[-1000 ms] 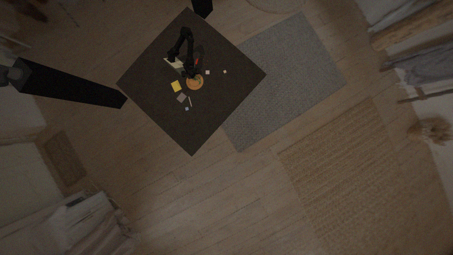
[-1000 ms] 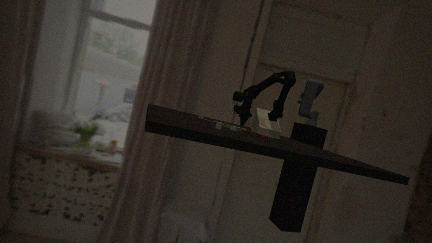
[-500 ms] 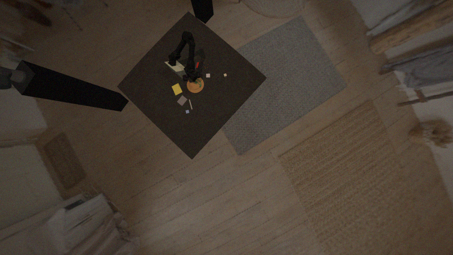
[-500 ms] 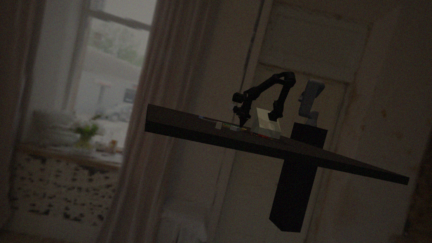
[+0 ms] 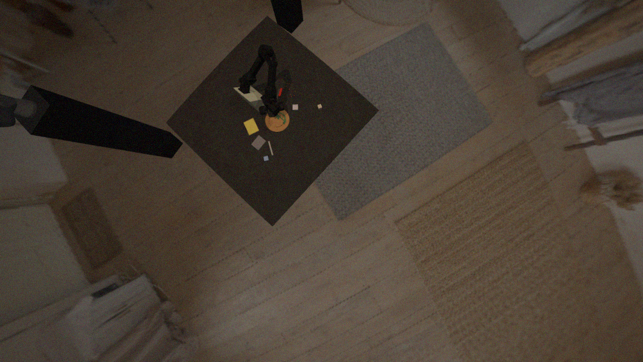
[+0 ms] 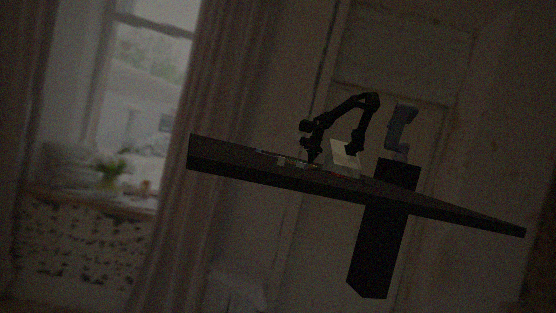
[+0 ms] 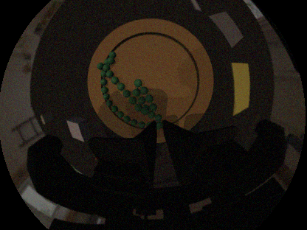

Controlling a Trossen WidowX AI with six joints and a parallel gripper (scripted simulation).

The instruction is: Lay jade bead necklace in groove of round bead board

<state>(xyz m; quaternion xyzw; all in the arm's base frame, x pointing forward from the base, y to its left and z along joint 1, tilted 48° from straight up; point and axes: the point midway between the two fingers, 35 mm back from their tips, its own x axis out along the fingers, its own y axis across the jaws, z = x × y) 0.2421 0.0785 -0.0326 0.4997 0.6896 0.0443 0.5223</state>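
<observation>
My gripper tip is 50 mm short of the round bead board, 30 mm to the left of it and 10 mm above it. From my gripper tip the other things lie so: yellow square 210 mm to the right, 90 mm behind, 20 mm below; grey-white block 140 mm to the left, 110 mm ahead; red item 150 mm to the left, 80 mm behind, 10 mm below.
</observation>
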